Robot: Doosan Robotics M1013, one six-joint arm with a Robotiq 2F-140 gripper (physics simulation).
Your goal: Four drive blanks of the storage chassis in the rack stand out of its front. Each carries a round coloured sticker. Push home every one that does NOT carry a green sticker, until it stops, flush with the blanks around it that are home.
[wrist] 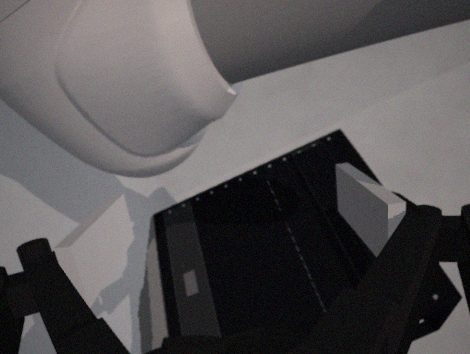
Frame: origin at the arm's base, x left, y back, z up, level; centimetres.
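Seen in the pictures: gripper, fingertip midpoint: [231, 202].
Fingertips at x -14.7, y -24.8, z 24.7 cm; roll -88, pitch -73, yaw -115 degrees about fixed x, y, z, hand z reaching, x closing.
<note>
Pixels of each thing's top centre, then the offset from my fingertips to it. "*": a spot on its surface instead.
- black rack at its top centre: [389, 224] dx +37.0, dy -61.4, dz +26.0 cm
- small pale label at a spot on its surface: [191, 283] * dx +34.0, dy -47.7, dz -24.8 cm
- black corner piece at a spot on its surface: [444, 311] * dx +11.4, dy -60.5, dz +23.9 cm
The black rack [250, 270] shows below the centre of the wrist view, tilted, with a row of small light dots along its upper edge. A thin dashed light line runs down its dark surface. The storage chassis, its drive blanks and their round stickers cannot be made out in the wrist view; the surface is very dark and its lower part is hidden by the gripper. My gripper [231, 202] is open with its two pale pads wide apart and nothing between them. The rack shows behind the gap, and the right pad overlaps the rack's right part.
A dark grey strip [200, 311] with a small pale label [191, 283] runs down the rack's left part. The arm's pale link [130, 85] fills the upper left. A black corner piece [444, 311] with small light dots shows at the lower right. Shadows fall on the pale surface at left.
</note>
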